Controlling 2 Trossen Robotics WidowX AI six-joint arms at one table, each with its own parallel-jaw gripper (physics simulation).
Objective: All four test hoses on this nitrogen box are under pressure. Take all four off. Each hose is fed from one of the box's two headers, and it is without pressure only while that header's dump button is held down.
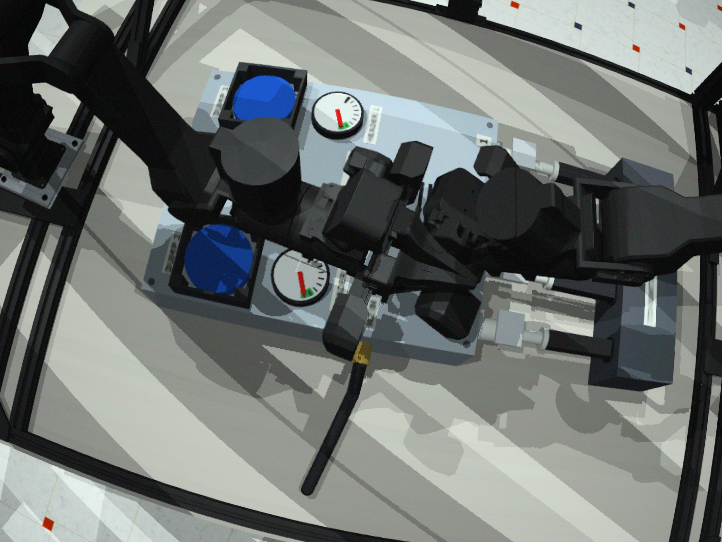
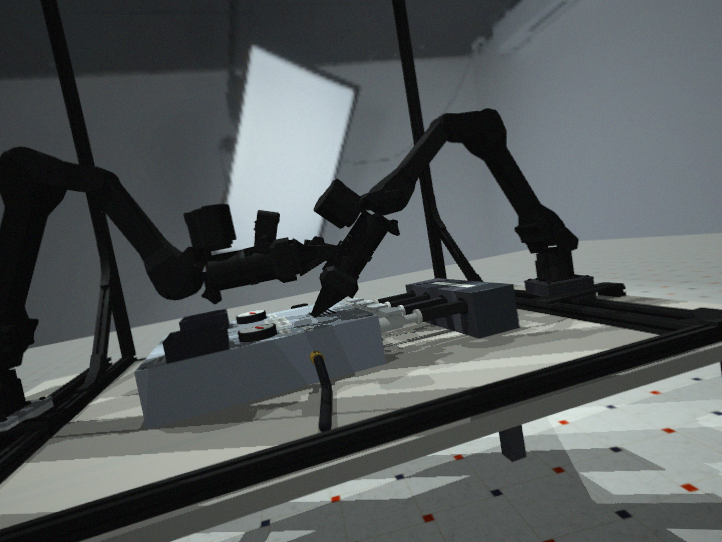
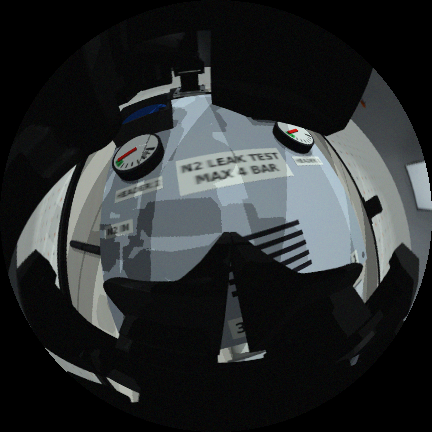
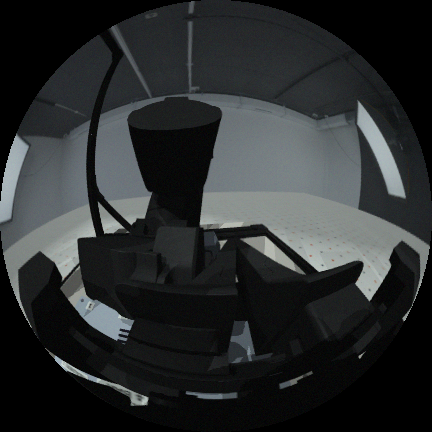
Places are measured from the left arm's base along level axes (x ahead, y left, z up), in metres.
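Pixels of known places: left gripper, fingertip midpoint: (image 2: 313,315) (image 3: 228,237); right gripper, fingertip midpoint: (image 1: 476,284) (image 2: 339,248) (image 4: 232,244); left arm's base, origin of the base link: (image 2: 556,278); right arm's base, origin of the base link: (image 1: 38,161) (image 3: 189,88).
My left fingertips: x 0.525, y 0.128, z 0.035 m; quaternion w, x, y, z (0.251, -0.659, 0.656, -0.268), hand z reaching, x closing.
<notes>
Ahead of a thing's pixels: the offset from my left fingertips to its top centre. "spot": to the spot under its first point.
The grey nitrogen box (image 1: 314,157) (image 2: 262,379) carries two blue dump buttons, one upper {spot: dx +0.210, dy -0.076, dz +0.013 m} (image 1: 265,98) and one lower {spot: dx +0.164, dy +0.111, dz +0.013 m} (image 1: 218,258). The needles of the header 1 gauge {spot: dx +0.126, dy -0.091, dz +0.013 m} (image 1: 338,113) (image 3: 294,136) and header 2 gauge {spot: dx +0.081, dy +0.093, dz +0.014 m} (image 1: 300,276) (image 3: 137,156) point at green. White fittings of hose 1 {spot: dx -0.083, dy -0.159, dz -0.005 m} (image 1: 524,151) and hose 4 {spot: dx -0.134, dy +0.046, dz -0.005 m} (image 1: 510,327) are at the box's right end; arms hide much of hoses 2 and 3. My left gripper (image 2: 314,315) (image 3: 228,237) is shut and empty, tips low at the box top by the slots. My right gripper (image 1: 475,282) (image 4: 232,244) is shut and empty, crossing close beside the left; contact is unclear.
A dark block {spot: dx -0.295, dy +0.016, dz -0.002 m} (image 1: 635,355) (image 2: 492,309) holds the black hose ends at the right. A black supply hose {spot: dx -0.012, dy +0.225, dz -0.069 m} (image 1: 329,440) (image 2: 325,402) with a brass fitting leaves the box's near side. Black frame rails (image 2: 349,434) edge the table. Both arms stretch over the box.
</notes>
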